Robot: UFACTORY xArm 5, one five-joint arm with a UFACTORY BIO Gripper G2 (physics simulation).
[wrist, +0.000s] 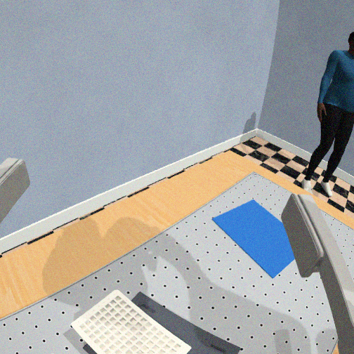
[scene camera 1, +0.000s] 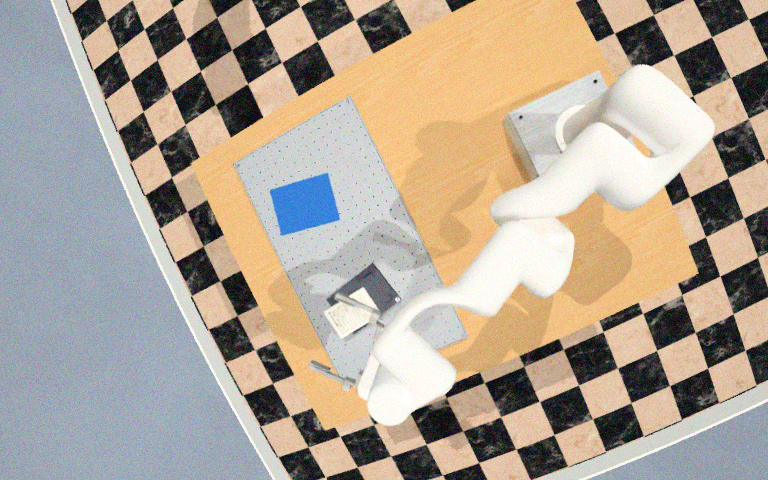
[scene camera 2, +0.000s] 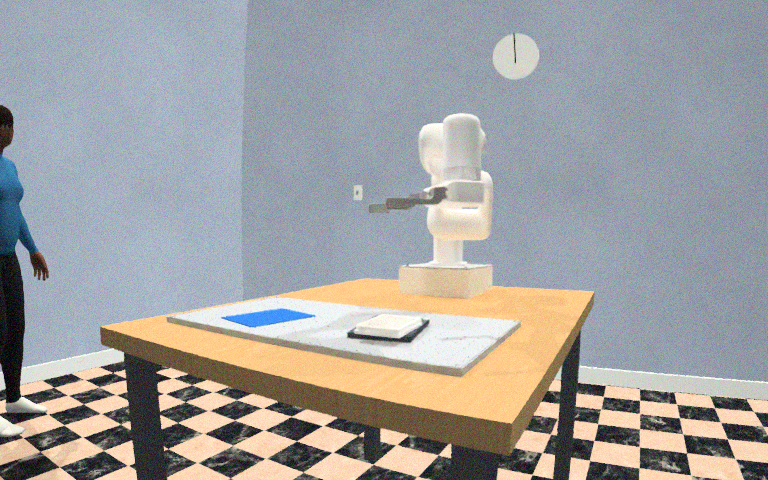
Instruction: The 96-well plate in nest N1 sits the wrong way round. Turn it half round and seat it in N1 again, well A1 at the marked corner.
Labels:
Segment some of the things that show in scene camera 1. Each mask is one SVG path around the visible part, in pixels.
A cream 96-well plate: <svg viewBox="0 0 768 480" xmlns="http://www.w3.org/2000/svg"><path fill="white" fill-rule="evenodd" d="M324 311L326 317L341 338L368 323L372 314L359 307L351 307L342 302L338 302ZM349 295L349 297L379 310L364 287Z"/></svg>

